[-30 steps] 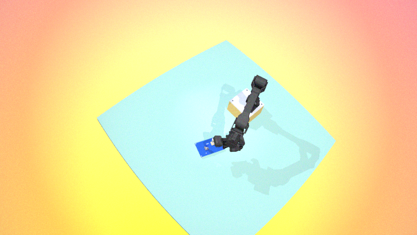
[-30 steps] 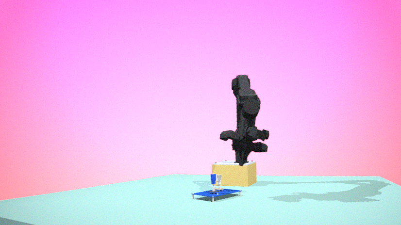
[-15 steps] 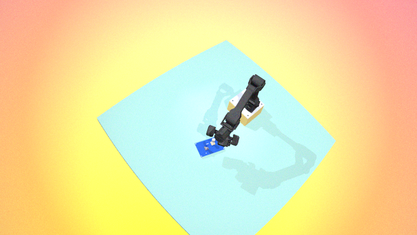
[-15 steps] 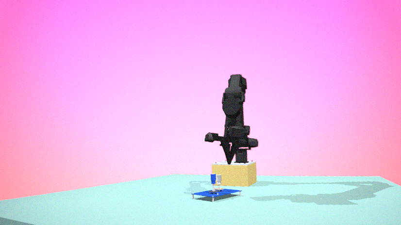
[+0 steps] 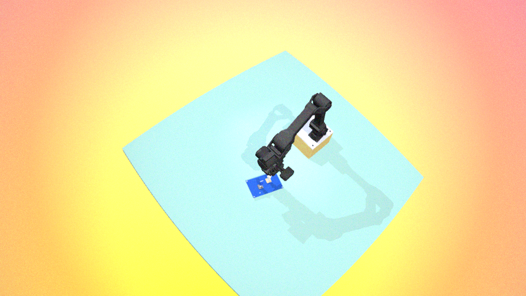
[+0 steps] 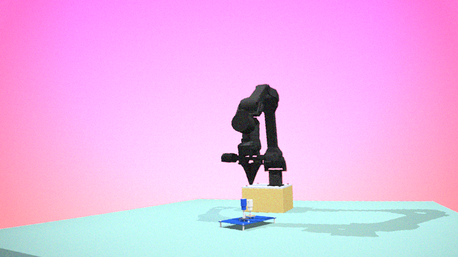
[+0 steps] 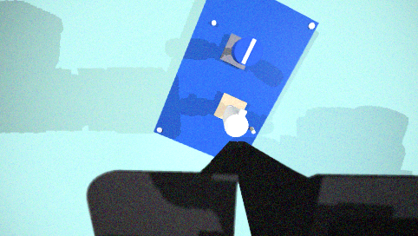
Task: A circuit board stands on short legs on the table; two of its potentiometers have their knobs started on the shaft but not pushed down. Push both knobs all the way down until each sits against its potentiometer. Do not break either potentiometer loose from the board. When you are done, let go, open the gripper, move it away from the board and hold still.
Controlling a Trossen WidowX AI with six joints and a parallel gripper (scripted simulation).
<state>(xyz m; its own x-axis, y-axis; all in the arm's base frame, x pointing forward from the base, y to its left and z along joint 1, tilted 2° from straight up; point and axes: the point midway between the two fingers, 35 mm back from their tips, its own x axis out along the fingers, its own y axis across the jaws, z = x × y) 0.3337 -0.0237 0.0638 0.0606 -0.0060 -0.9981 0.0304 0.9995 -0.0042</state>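
My gripper tip is 1 cm to the left of the white knob and 6 cm above it. The rest, counted from my gripper tip: blue knob 5 cm ahead, 1 cm to the right, 5 cm below.
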